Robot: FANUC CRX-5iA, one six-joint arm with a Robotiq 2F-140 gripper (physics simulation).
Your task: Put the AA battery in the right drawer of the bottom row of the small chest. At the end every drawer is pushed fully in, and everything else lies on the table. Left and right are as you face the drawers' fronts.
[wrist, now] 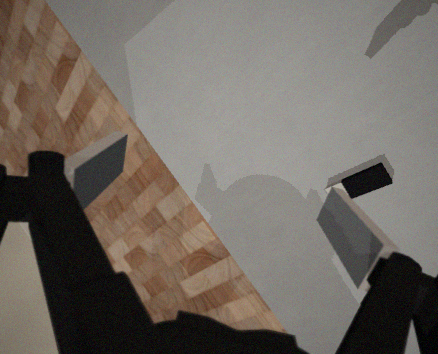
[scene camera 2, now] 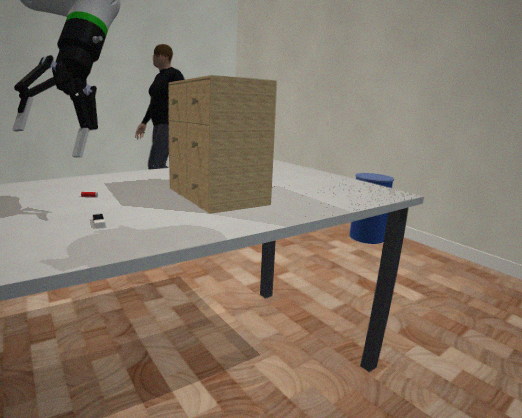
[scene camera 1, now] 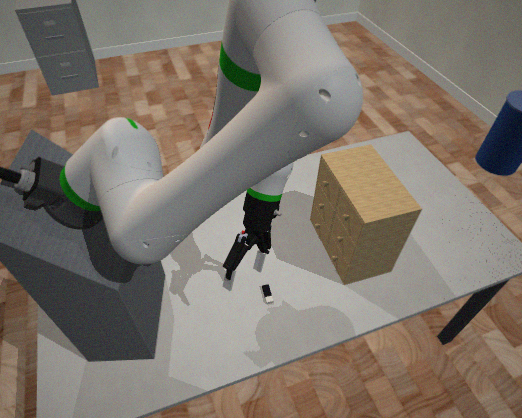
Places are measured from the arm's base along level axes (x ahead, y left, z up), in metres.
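Pixels of known places: gripper, between the fingertips: (wrist: 227, 179) (scene camera 2: 49, 144) (scene camera 1: 242, 278); arm's base, origin of its link: (scene camera 1: 73, 199).
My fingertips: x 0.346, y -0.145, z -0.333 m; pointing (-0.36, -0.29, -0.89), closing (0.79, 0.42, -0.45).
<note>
For each thing: its top centre in the pictures, then the offset to it from my fingertips. "pt": a spot on its surface instead. Level surfaces: height alone.
- AA battery, centre of its top: (scene camera 2: 89, 192) (scene camera 1: 248, 232) 0.281 m left, 0.130 m ahead, 0.174 m down
- small wooden chest, centre of its top: (scene camera 2: 217, 81) (scene camera 1: 368, 179) 0.093 m left, 0.458 m ahead, 0.146 m up
- bottom row, a spot on its surface: (scene camera 2: 195, 186) (scene camera 1: 335, 260) pt 0.019 m left, 0.348 m ahead, 0.132 m down
- small black-and-white block, centre of its top: (wrist: 356, 186) (scene camera 2: 98, 218) (scene camera 1: 267, 293) 0.017 m left, 0.092 m ahead, 0.175 m down
- table, height of its surface: 0.188 m down
The AA battery (scene camera 1: 243, 232) (scene camera 2: 89, 194) is a small red cylinder with a silvery end. It lies on the table, partly hidden behind the gripper in the first scene view, and does not show in the wrist view. My gripper (scene camera 1: 243, 272) (scene camera 2: 49, 135) (wrist: 227, 179) is wide open and empty, above the table, with its fingers tilted. The small wooden chest (scene camera 1: 385, 200) (scene camera 2: 241, 145) has two columns of three drawers, all looking pushed in. The right drawer of the bottom row (scene camera 1: 336, 258) (scene camera 2: 195, 186) is in the column nearer the scene cameras.
A small black-and-white block (scene camera 1: 267, 293) (scene camera 2: 98, 220) (wrist: 367, 179) lies on the table (scene camera 1: 210, 365) (scene camera 2: 30, 267) (wrist: 240, 110), beyond one fingertip in the wrist view. The chest's fronts face the robot's side. A blue bin (scene camera 1: 502, 137) (scene camera 2: 370, 230) stands beyond the table.
</note>
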